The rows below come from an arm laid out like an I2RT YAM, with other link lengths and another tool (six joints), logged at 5 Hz.
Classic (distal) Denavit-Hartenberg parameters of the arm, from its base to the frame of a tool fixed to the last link. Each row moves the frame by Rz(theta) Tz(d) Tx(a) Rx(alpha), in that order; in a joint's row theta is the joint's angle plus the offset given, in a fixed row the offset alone. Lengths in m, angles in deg.
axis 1: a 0.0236  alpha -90  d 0.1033  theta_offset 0
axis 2: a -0.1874  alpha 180  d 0  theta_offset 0
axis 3: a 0.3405  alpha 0  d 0  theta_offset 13.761
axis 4: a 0.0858  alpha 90  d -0.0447  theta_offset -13.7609
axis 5: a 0  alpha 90  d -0.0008  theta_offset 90
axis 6: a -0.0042  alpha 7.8  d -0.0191  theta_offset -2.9
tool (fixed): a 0  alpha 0  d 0.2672  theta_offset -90
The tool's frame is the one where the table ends.
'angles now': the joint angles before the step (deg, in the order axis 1, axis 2, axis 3, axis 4, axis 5, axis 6). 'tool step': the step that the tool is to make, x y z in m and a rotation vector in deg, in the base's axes. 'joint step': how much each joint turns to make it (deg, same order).
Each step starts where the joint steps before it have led.
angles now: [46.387, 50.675, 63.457, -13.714, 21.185, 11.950]
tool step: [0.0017, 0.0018, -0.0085, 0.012, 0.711, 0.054]
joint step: [0.016, -0.046, -0.914, 0.184, -0.050, 0.560]
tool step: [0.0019, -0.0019, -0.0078, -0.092, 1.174, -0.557]
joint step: [-0.015, -0.044, -0.261, -0.976, 0.511, 0.867]
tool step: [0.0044, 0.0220, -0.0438, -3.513, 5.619, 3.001]
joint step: [0.027, 3.421, 1.230, -4.710, -3.134, 1.397]
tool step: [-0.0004, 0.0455, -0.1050, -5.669, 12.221, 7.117]
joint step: [-0.085, 7.922, 0.371, -5.703, -8.284, 2.789]
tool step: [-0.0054, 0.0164, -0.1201, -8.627, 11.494, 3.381]
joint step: [-0.291, 9.186, -0.376, -4.652, -4.328, 0.171]
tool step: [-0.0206, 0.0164, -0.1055, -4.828, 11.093, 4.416]
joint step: [-0.117, 10.544, 0.426, -1.089, -6.456, 0.313]
